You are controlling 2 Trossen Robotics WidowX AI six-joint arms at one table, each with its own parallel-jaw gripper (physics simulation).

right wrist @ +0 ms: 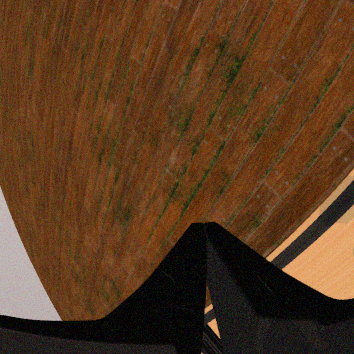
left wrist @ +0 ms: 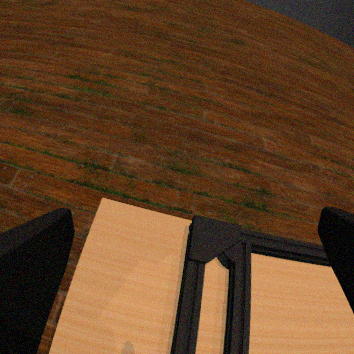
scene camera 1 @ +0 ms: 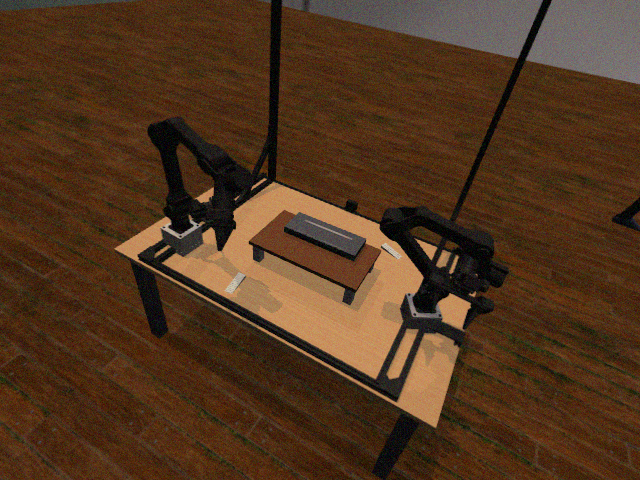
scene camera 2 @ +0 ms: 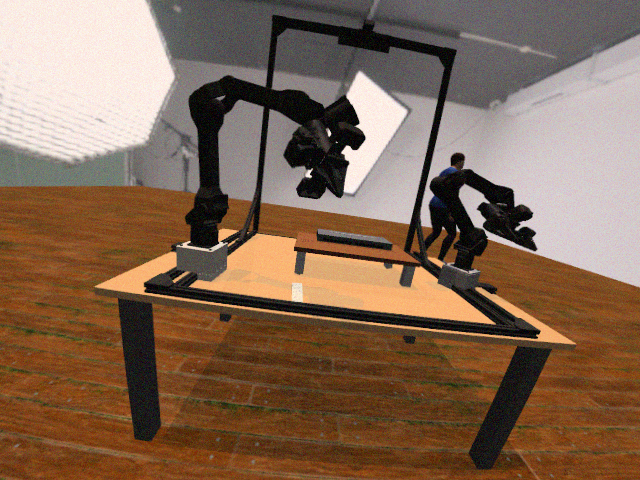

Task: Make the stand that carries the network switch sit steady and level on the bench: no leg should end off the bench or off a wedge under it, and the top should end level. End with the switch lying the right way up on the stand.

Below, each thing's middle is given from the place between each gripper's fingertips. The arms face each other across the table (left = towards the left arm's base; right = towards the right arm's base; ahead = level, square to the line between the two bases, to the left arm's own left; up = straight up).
I see my left gripper 27 cm past the brown stand (scene camera 1: 272, 239), 45 cm to the left of it and 17 cm above it. The rest, counted from my left hand: network switch (scene camera 1: 346, 244) 32 cm behind, 44 cm to the right, 10 cm below.
Right now the brown stand is 34 cm behind my right hand, 23 cm below it and 18 cm to the left of it. From my right hand the other things lie so: network switch 39 cm behind, 20 cm to the left, 17 cm below.
